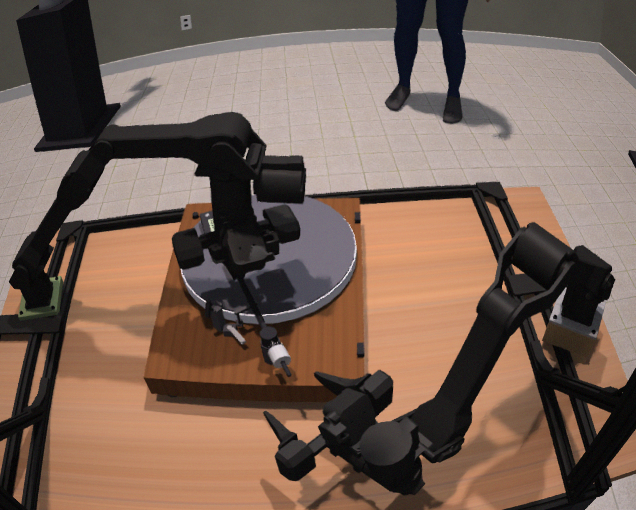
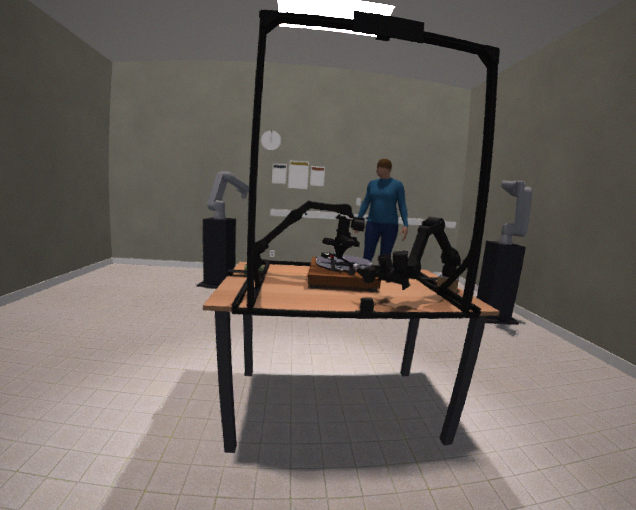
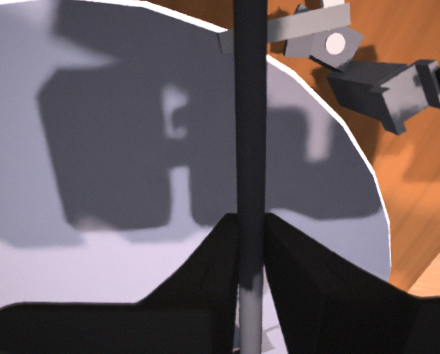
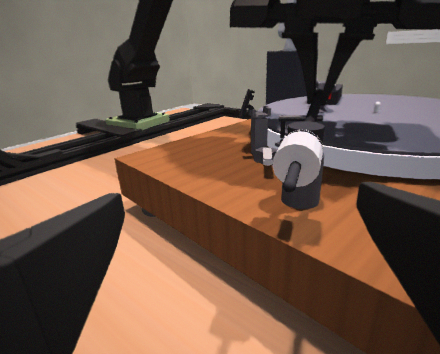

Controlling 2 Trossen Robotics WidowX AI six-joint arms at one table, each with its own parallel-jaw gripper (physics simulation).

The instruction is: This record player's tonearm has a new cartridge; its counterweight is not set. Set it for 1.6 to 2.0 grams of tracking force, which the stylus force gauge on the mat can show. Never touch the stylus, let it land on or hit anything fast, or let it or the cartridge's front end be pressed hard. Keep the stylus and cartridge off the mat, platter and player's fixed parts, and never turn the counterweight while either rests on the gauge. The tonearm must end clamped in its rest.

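The tonearm is out of its rest, its tube over the platter. My left gripper is shut on the tube from above. The white counterweight sits at the tonearm's back end, beyond the pivot. My right gripper is open and empty, in front of the player, its fingers spread toward the counterweight without touching it. The gauge is partly hidden behind the left gripper; its reading is not legible. The stylus and cartridge are hidden.
The wooden player stands on the table, with its grey platter behind the pivot. A small light lever stands between rest and pivot. Black frame rails run along the table's edges.
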